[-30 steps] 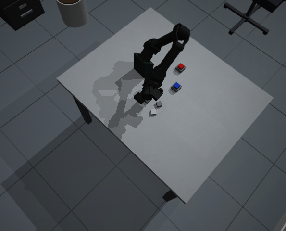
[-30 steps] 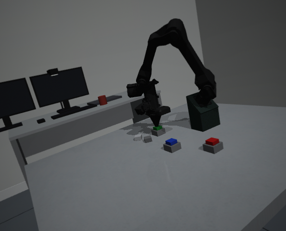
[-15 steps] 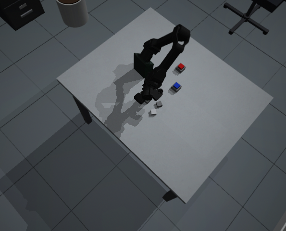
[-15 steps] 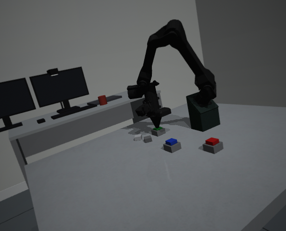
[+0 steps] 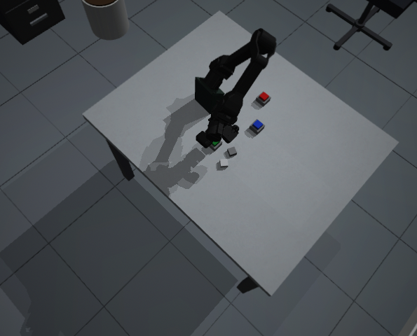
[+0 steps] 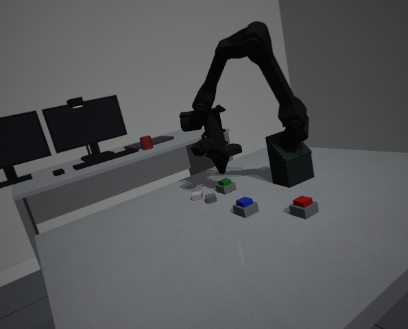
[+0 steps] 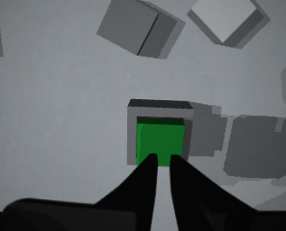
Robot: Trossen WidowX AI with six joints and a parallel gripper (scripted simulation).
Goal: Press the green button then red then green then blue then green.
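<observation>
The green button is 30 mm below my gripper tip. The rest, counted from my gripper tip: red button: 40 mm behind, 330 mm to the left, 30 mm below; blue button: 50 mm ahead, 200 mm to the left, 30 mm below.
</observation>
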